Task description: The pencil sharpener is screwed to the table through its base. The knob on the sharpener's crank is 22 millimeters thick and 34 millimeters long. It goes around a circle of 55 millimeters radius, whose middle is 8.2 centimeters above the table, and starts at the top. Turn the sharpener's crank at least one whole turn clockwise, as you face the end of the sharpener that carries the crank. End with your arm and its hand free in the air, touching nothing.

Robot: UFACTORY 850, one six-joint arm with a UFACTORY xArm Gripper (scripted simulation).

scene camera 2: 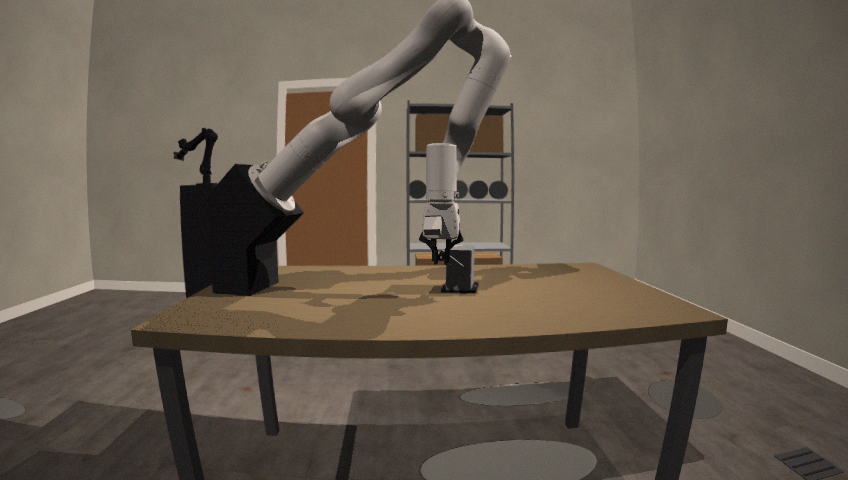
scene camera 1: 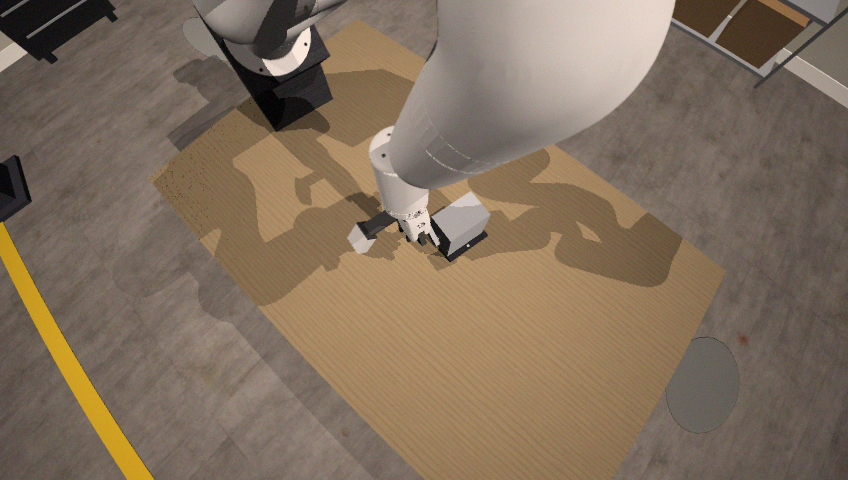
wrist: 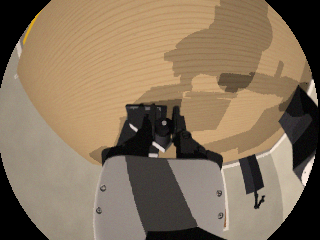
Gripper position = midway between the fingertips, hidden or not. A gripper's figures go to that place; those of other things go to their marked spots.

My gripper [scene camera 1: 409,233] is 0.74 m from the lens. A pencil sharpener [scene camera 1: 458,227]: 0.71 m from the lens.
